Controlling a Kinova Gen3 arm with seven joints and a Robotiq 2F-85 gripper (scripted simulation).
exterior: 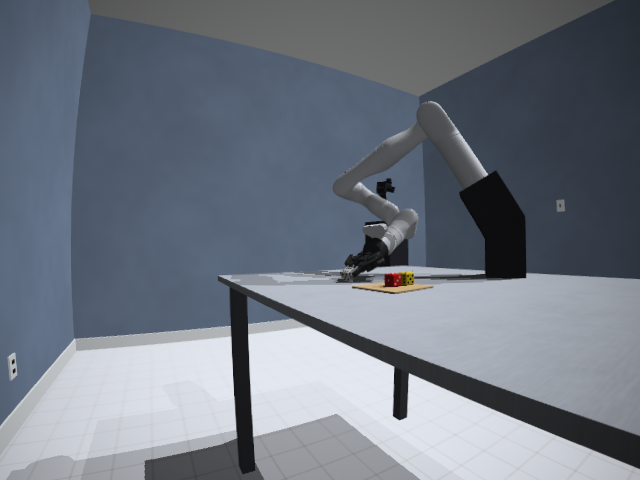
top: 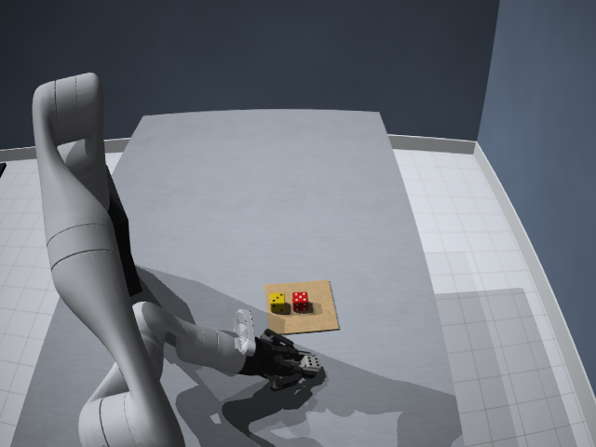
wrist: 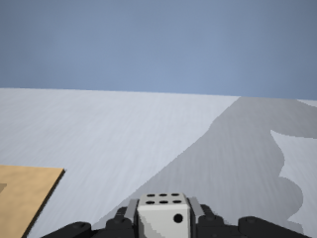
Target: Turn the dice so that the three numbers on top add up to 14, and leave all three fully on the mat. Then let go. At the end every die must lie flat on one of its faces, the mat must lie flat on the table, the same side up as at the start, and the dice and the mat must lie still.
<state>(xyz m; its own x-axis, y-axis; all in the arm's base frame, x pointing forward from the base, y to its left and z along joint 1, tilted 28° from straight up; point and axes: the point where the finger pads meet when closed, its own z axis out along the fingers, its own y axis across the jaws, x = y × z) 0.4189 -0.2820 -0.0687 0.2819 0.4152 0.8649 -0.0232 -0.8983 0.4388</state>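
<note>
Now: hand right at the white die. From my hand the other things lie so: tan mat 2 cm ahead, 17 cm to the left, 2 cm below; red die 2 cm ahead, 17 cm to the left, 1 cm below; yellow die 2 cm behind, 17 cm to the left, 1 cm below.
</note>
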